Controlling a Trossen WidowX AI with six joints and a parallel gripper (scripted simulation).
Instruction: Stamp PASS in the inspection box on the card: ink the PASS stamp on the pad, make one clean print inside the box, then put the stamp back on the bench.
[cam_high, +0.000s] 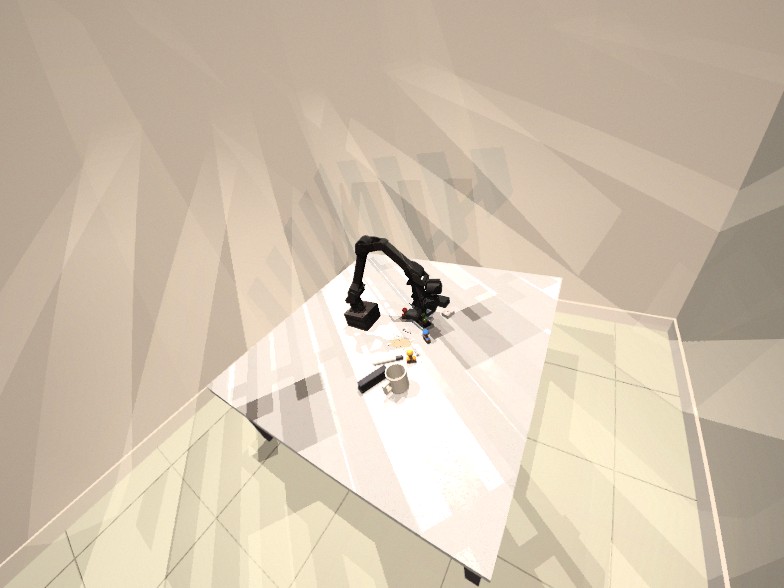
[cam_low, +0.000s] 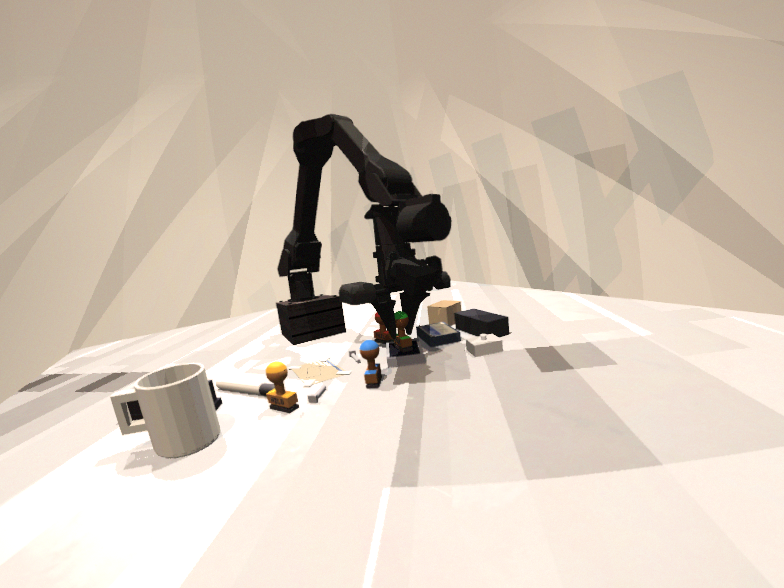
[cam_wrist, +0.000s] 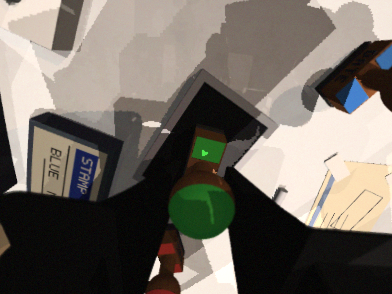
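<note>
Now: the green-knobbed stamp right at my gripper tip. From my gripper tip the other things lie so: blue-knobbed stamp (9 cm to the right, 7 cm ahead, 2 cm below); red-knobbed stamp (10 cm behind, 2 cm below, 1 cm to the left); ink pad (3 cm below).
</note>
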